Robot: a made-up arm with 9 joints.
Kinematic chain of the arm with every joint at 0, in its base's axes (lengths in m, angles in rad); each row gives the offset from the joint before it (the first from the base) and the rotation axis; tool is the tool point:
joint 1: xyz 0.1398 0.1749 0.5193 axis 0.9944 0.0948 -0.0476
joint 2: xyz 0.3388 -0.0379 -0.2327 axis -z
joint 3: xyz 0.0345 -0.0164 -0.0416 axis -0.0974 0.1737 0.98
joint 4: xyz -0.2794 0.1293 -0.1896 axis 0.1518 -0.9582 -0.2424
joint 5: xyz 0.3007 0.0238 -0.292 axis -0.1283 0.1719 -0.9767
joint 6: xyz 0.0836 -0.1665 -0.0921 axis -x
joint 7: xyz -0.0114 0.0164 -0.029 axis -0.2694 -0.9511 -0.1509
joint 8: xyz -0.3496 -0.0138 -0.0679 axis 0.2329 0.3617 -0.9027
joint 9: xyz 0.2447 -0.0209 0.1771 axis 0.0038 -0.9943 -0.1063
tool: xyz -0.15 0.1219 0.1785
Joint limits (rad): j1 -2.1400..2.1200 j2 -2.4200..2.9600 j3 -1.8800..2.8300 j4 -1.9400..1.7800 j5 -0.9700..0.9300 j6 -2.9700..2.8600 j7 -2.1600..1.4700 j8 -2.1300..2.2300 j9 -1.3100..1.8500
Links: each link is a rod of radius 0.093 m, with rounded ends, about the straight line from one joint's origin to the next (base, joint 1, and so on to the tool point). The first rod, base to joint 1, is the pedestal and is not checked.
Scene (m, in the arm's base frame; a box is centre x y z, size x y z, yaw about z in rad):
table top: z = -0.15
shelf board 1: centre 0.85 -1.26 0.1 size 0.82 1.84 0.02 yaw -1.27
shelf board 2: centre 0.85 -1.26 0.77 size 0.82 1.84 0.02 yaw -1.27
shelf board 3: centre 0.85 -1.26 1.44 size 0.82 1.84 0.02 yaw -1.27
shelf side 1: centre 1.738 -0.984 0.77 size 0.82 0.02 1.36 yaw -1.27
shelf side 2: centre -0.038 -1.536 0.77 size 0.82 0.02 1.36 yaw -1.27
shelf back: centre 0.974 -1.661 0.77 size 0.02 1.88 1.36 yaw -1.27
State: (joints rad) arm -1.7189 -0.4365 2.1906 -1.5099 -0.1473 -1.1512 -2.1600 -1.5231 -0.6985
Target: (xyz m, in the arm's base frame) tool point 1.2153 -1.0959 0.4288
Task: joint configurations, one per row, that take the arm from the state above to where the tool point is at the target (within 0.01 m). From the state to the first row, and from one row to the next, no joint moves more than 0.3 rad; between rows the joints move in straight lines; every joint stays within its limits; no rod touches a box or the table.
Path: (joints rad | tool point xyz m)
1: -1.9294 -0.2783 2.0588 -1.5205 0.0968 -1.0536 -1.8851 -1.4904 -0.6739 | 1.2658 -0.7580 1.1085
2: -2.1400 -0.1200 1.9270 -1.5310 0.3409 -0.9561 -1.6103 -1.4576 -0.6493 | 1.1638 -0.4164 1.0860
3: -1.9398 -0.2244 2.0002 -1.4116 0.4224 -0.9264 -1.5063 -1.5333 -0.6778 | 1.1006 -0.4738 0.7214
4: -1.7395 -0.3288 2.0734 -1.2921 0.5038 -0.8968 -1.4024 -1.6091 -0.7064 | 0.9958 -0.3884 0.4288
5: -1.6423 -0.3981 2.1373 -1.3166 0.3196 -0.9640 -1.6152 -1.5932 -0.7123 | 1.0836 -0.6605 0.3782
6: -1.5451 -0.4673 2.2013 -1.3412 0.1354 -1.0312 -1.8280 -1.5774 -0.7182 | 1.1462 -0.9075 0.3796
7: -1.4479 -0.5366 2.2652 -1.3657 -0.0489 -1.0984 -2.0408 -1.5615 -0.7240 | 1.2153 -1.0959 0.4289

